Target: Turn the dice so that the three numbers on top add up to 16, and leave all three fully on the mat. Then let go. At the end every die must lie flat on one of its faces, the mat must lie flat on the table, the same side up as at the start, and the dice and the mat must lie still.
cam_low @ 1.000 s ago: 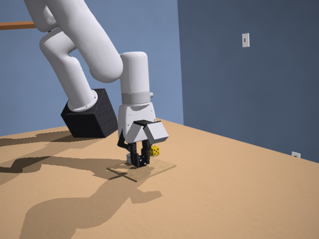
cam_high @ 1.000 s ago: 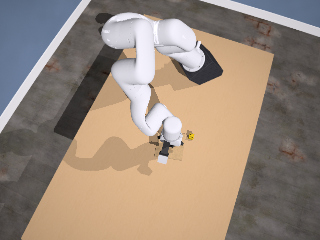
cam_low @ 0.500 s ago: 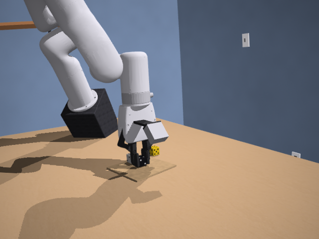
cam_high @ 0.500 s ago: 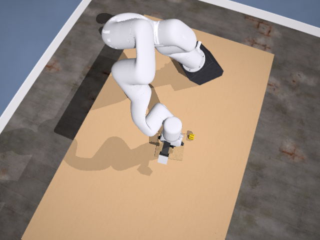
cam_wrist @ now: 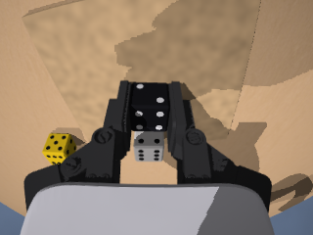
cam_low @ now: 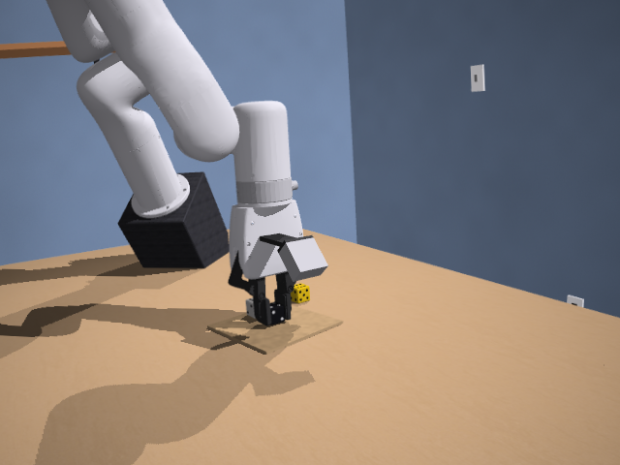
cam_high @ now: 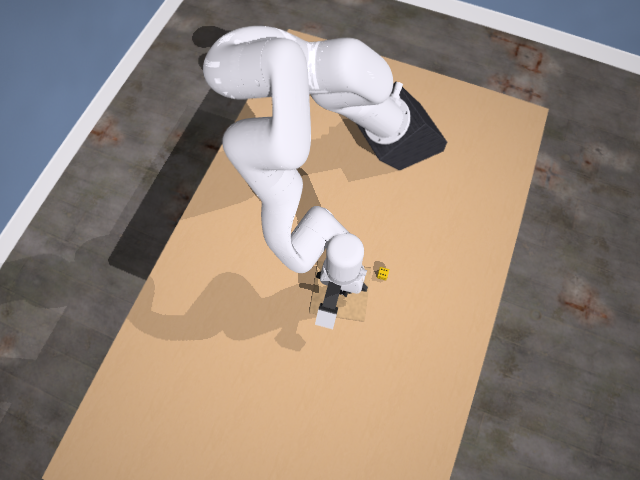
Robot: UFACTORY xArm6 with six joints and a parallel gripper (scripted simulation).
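Now: the black die 10 mm below my hand. From my hand the other things lie so: tan mat 30 mm below; then yellow die 90 mm to the left, 80 mm behind, 20 mm below; then white die 50 mm behind, 10 mm below.
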